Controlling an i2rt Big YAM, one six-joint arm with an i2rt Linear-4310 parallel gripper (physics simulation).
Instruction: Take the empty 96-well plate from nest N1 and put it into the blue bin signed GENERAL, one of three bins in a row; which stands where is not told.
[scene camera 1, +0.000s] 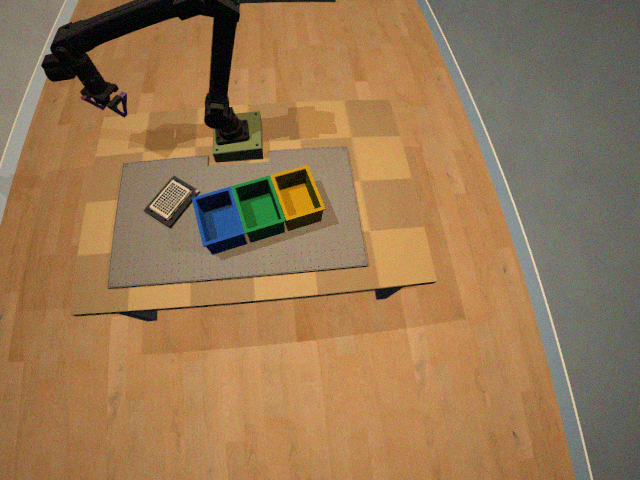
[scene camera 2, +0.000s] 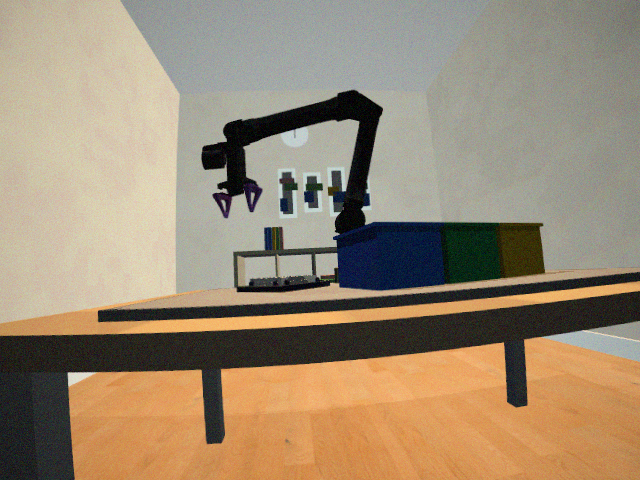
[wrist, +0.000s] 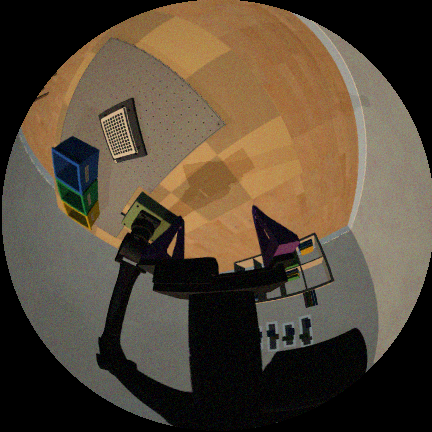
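Where they show: gripper, fingertip midpoint: (scene camera 1: 114, 112) (scene camera 2: 238, 215) (wrist: 216, 213); arm's base at its link origin: (scene camera 1: 232, 133) (wrist: 145, 222).
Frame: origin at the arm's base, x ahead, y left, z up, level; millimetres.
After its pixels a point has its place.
Note:
A white 96-well plate (scene camera 1: 172, 198) {x 222, y -227, z -27 mm} (wrist: 118, 133) {x 221, y -241, z -21 mm} lies in a dark nest (scene camera 1: 169, 224) {x 316, y -240, z -35 mm} (wrist: 139, 131) {x 176, y -272, z -39 mm} at the left of the grey board; scene camera 2 shows them edge-on. The blue bin (scene camera 1: 221, 219) {x 321, y -65, z -41 mm} (scene camera 2: 390, 256) {x 436, y -83, z 2 mm} (wrist: 75, 165) {x 291, y -124, z 53 mm} is the bin of the row nearest the nest. Small labels show on the bins in the wrist view, too small to read. My gripper (scene camera 1: 114, 109) {x -17, y -359, z 163 mm} (scene camera 2: 238, 213) {x -17, y -359, z 163 mm} (wrist: 216, 213) {x -17, y -359, z 163 mm} is open and empty. It is high up, away from the plate, beyond the back left of the board.
A green bin (scene camera 1: 259, 208) {x 299, y 66, z -40 mm} (scene camera 2: 471, 252) {x 407, y 76, z 2 mm} (wrist: 77, 196) {x 325, y 122, z 3 mm} stands against the blue one, and a yellow bin (scene camera 1: 298, 197) {x 276, y 204, z -41 mm} (scene camera 2: 521, 250) {x 385, y 204, z 1 mm} (wrist: 82, 215) {x 290, y 246, z 12 mm} is at the far end. The bins have tall walls. The arm's green base block (scene camera 1: 237, 151) {x 78, y 12, z -6 mm} (wrist: 165, 223) {x -63, y -57, z -4 mm} is at the board's rear edge.

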